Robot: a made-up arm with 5 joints. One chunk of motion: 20 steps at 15 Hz.
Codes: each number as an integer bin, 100 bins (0 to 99) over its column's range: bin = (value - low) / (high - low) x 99, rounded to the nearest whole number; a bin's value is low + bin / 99 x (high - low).
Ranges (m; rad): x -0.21..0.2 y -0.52..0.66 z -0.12..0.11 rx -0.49..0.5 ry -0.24..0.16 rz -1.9..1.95
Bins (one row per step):
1: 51 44 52 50 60 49
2: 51 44 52 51 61 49
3: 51 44 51 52 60 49
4: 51 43 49 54 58 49
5: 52 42 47 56 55 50
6: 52 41 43 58 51 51
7: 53 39 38 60 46 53
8: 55 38 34 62 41 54
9: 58 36 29 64 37 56
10: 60 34 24 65 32 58
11: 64 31 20 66 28 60
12: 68 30 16 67 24 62
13: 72 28 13 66 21 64
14: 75 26 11 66 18 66
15: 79 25 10 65 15 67
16: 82 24 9 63 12 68
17: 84 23 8 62 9 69
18: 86 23 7 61 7 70
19: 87 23 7 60 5 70
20: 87 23 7 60 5 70
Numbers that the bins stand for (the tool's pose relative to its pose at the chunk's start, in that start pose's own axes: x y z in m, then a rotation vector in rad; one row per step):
1: 0.0012 0.0044 0.0008 0.0100 0.0024 0.0056
2: 0.0012 0.0044 0.0008 0.0200 0.0065 0.0056
3: 0.0012 0.0044 -0.0015 0.0300 0.0024 0.0056
4: 0.0012 -0.0075 -0.0062 0.0500 -0.0057 0.0056
5: 0.0054 -0.0194 -0.0108 0.0700 -0.0178 0.0444
6: 0.0054 -0.0313 -0.0201 0.0900 -0.0339 0.0833
7: 0.0095 -0.0552 -0.0317 0.1100 -0.0541 0.1611
8: 0.0178 -0.0671 -0.0410 0.1300 -0.0743 0.2000
9: 0.0302 -0.0909 -0.0526 0.1500 -0.0905 0.2778
10: 0.0385 -0.1147 -0.0642 0.1600 -0.1107 0.3556
11: 0.0551 -0.1505 -0.0735 0.1700 -0.1269 0.4333
12: 0.0716 -0.1624 -0.0828 0.1800 -0.1430 0.5111
13: 0.0882 -0.1863 -0.0898 0.1700 -0.1552 0.5889
14: 0.1006 -0.2101 -0.0944 0.1700 -0.1673 0.6667
15: 0.1172 -0.2220 -0.0968 0.1600 -0.1794 0.7056
16: 0.1296 -0.2339 -0.0991 0.1400 -0.1915 0.7444
17: 0.1379 -0.2459 -0.1014 0.1300 -0.2036 0.7833
18: 0.1462 -0.2459 -0.1037 0.1200 -0.2117 0.8222
19: 0.1503 -0.2459 -0.1037 0.1100 -0.2198 0.8222
20: 0.1503 -0.2459 -0.1037 0.1100 -0.2198 0.8222

